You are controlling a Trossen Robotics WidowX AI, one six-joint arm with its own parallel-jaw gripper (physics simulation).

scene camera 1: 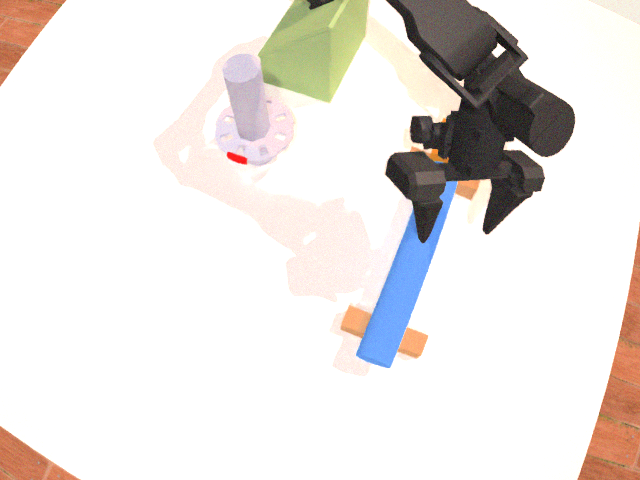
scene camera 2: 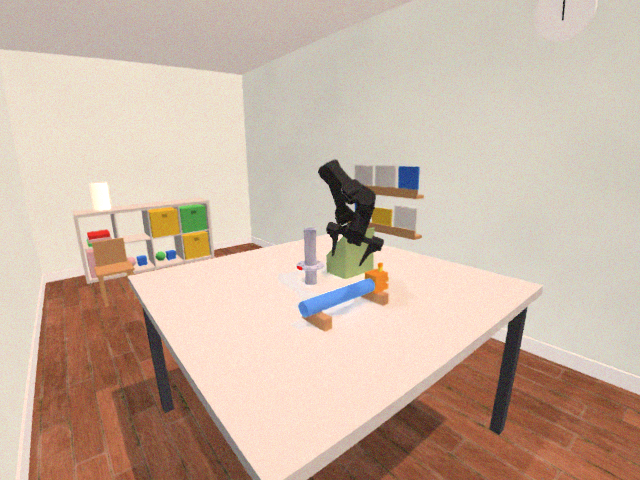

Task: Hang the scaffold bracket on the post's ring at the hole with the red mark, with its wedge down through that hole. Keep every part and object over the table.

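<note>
The scaffold bracket is a blue tube (scene camera 1: 404, 279) (scene camera 2: 338, 297) with an orange head (scene camera 2: 376, 280) and a small yellow-orange wedge (scene camera 2: 380, 267) sticking up from it. The tube rests on two brown blocks. In scene camera 1 my arm hides most of the head. The grey-lilac post (scene camera 1: 249, 103) (scene camera 2: 310, 248) stands upright, with a ring (scene camera 1: 279, 138) (scene camera 2: 318, 266) of holes around it. The red mark (scene camera 1: 236, 158) (scene camera 2: 299, 268) is on the ring's rim. My gripper (scene camera 1: 454, 236) (scene camera 2: 346, 259) is open and empty, pointing down above the bracket's head end, apart from it.
A green block (scene camera 1: 302, 54) (scene camera 2: 349, 259) with sloped faces stands behind the post, close to the ring. One brown block (scene camera 1: 414, 342) (scene camera 2: 318, 320) is under the tube's free end, the other (scene camera 1: 467, 189) (scene camera 2: 378, 297) near the head. The table (scene camera 2: 361, 361) has its edges on all sides.
</note>
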